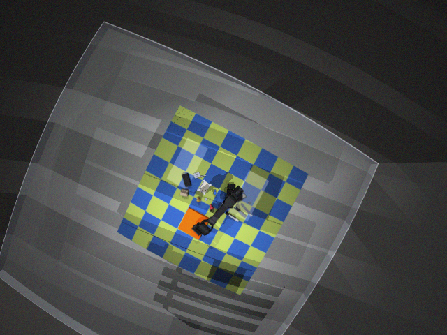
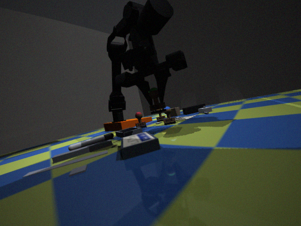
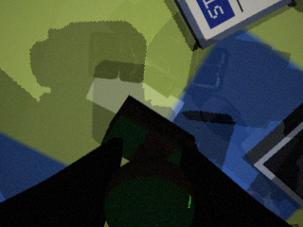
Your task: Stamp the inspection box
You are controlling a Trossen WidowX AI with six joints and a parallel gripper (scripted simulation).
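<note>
Now: gripper tip 9 cm to the left of the labelled box, 6 cm above it and 3 cm short of it. Round my gripper tip: blue-knobbed stamp: 10 cm to the left, 8 cm behind, 6 cm below; then green-knobbed stamp: right at my gripper tip; then ink pad: 13 cm behind, 7 cm below, 4 cm to the right.
</note>
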